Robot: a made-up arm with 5 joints. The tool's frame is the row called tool.
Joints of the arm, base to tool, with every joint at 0 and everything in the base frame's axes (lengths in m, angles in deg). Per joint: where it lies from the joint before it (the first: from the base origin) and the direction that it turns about. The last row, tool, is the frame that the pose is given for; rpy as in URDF.
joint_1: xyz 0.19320 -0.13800 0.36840 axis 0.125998 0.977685 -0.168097
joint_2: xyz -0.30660 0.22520 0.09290 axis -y
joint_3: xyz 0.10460 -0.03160 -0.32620 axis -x
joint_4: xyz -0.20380 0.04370 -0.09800 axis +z
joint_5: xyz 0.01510 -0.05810 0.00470 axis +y
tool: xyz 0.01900 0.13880 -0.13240 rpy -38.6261 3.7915 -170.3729
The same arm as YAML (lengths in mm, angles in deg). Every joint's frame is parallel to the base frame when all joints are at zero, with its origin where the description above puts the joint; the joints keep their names.
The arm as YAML. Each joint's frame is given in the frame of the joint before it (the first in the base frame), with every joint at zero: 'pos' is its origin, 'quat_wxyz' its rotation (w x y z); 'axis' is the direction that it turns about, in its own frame. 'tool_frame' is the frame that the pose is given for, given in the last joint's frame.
length_unit: mm
angle_unit: deg
joints:
  - joint: joint_1
    pos: [193.2, -138.0, 368.4]
    quat_wxyz: [1.0, 0.0, 0.0, 0.0]
    axis: [0.125998, 0.977685, -0.168097]
  - joint: joint_2
    pos: [-306.6, 225.2, 92.9]
    quat_wxyz: [1.0, 0.0, 0.0, 0.0]
    axis: [0.0, -1.0, 0.0]
  - joint: joint_3
    pos: [104.6, -31.6, -326.2]
    quat_wxyz: [1.0, 0.0, 0.0, 0.0]
    axis: [-1.0, 0.0, 0.0]
  - joint: joint_4
    pos: [-203.8, 43.7, -98.0]
    quat_wxyz: [1.0, 0.0, 0.0, 0.0]
    axis: [0.0, 0.0, 1.0]
  - joint: joint_5
    pos: [15.1, -58.1, 4.7]
    quat_wxyz: [1.0, 0.0, 0.0, 0.0]
    axis: [0.0, 1.0, 0.0]
tool_frame:
  pos: [19.0, 138.8, -132.4]
  quat_wxyz: [0.09005, 0.003372, 0.332002, -0.938964]

